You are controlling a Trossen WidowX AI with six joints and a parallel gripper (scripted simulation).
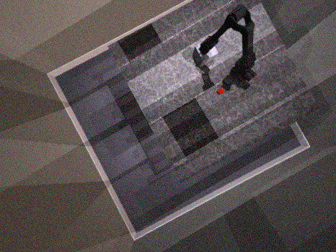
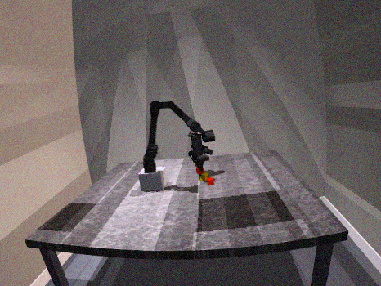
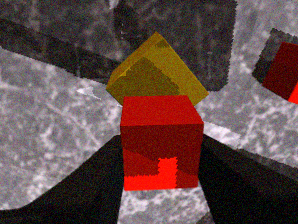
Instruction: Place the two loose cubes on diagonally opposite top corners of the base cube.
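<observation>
Now: the red cube right at my gripper tip. Round my gripper tip: yellow base cube 2 cm ahead, 4 cm below.
</observation>
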